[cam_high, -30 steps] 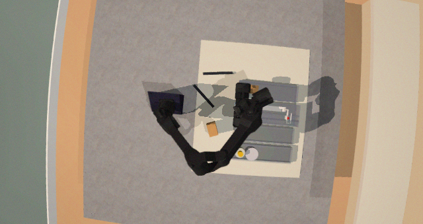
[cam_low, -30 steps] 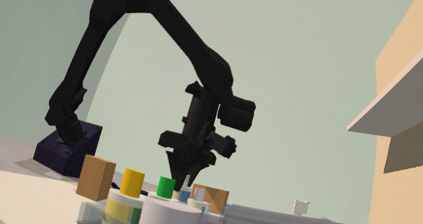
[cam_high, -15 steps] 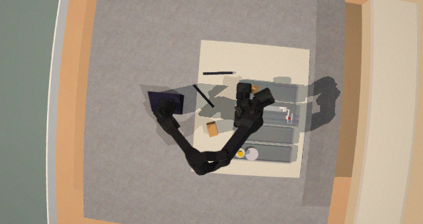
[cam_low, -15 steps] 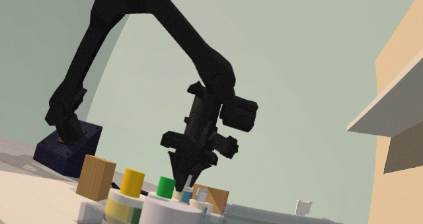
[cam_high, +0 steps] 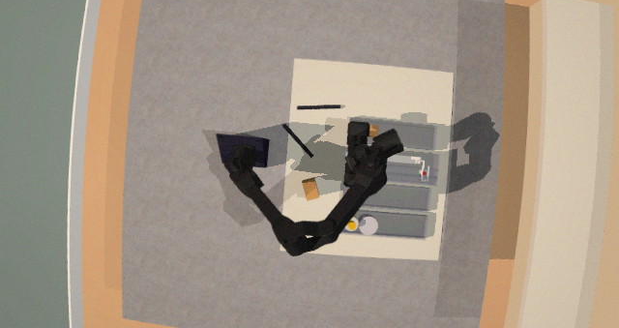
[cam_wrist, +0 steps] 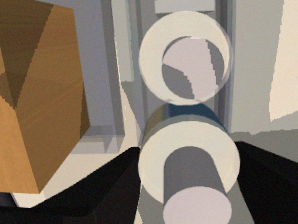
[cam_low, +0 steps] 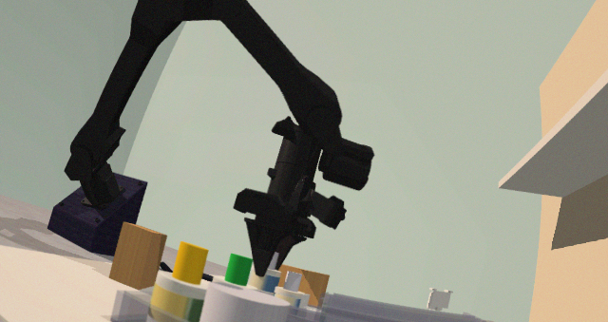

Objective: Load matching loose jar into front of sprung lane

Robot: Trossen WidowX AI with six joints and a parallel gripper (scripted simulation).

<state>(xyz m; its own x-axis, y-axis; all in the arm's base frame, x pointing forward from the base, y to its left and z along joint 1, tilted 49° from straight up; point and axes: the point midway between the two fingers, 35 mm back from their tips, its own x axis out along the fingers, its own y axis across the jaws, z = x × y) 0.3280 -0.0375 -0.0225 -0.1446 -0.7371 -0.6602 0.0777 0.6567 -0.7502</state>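
My gripper tip is now 16 cm short of the sprung lane, 4 cm to the left of it and 3 cm above it. From my gripper tip the other things lie so: wooden block 13 cm behind, 11 cm to the right, 2 cm below; then white pusher plate 15 cm ahead, 5 cm to the right.
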